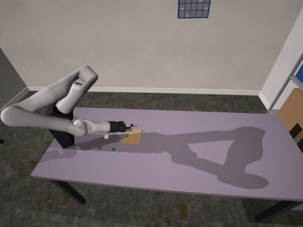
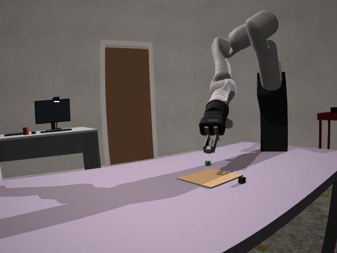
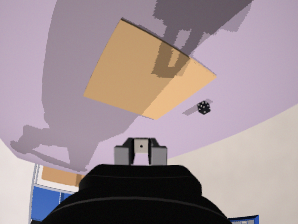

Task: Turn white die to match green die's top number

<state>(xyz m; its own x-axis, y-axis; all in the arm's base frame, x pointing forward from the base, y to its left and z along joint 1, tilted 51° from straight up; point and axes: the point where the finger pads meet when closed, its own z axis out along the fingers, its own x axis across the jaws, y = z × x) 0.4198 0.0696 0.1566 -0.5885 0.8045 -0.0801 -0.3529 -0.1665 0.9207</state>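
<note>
Right now the tan mat is 10 mm to the left of my hand and 90 mm below it. Round my hand: green die: 60 mm behind, 140 mm to the right, 90 mm below; then black die: 50 mm behind, 100 mm to the left, 90 mm below; then white die: 10 mm ahead, 10 mm to the left, 10 mm below.
</note>
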